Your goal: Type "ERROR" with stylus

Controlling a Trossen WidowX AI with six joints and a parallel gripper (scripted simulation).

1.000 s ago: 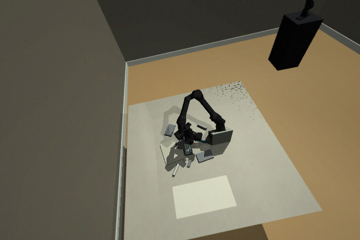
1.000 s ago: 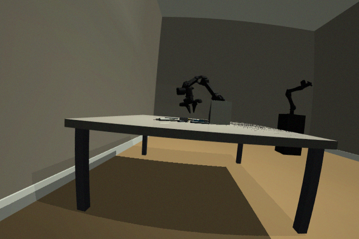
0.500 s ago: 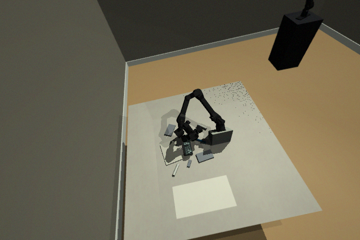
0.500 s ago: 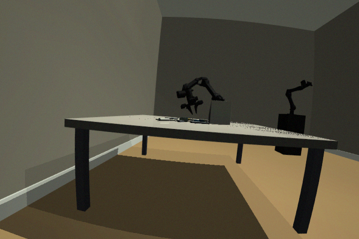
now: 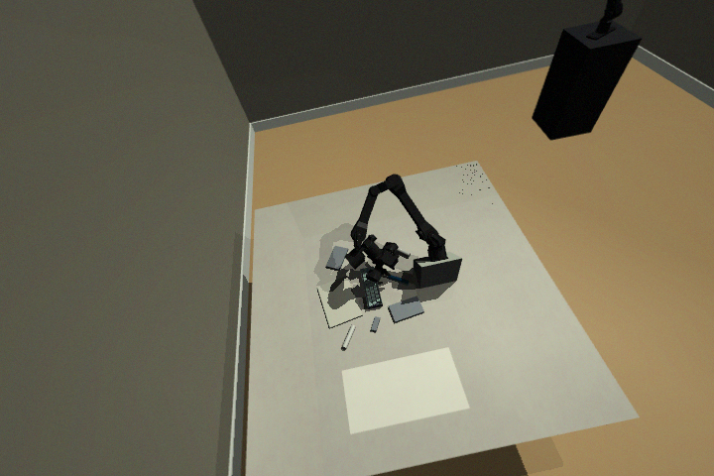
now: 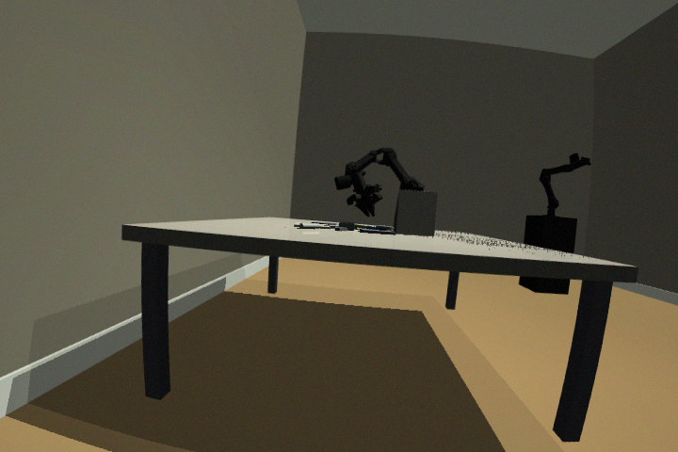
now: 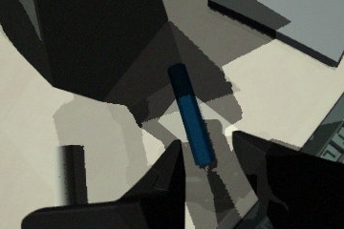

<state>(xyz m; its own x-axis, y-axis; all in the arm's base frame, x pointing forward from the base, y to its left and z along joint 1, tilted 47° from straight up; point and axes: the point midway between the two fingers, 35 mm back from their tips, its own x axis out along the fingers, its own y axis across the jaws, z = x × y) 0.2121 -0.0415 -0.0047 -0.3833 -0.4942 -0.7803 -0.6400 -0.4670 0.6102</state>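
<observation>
Now: the blue stylus 1 cm to the right of my gripper tip and 5 cm below it. The rest, counted from my gripper tip: grey block: 3 cm behind, 15 cm to the left, 6 cm below; then notepad: 25 cm ahead, 6 cm to the left, 6 cm below.
</observation>
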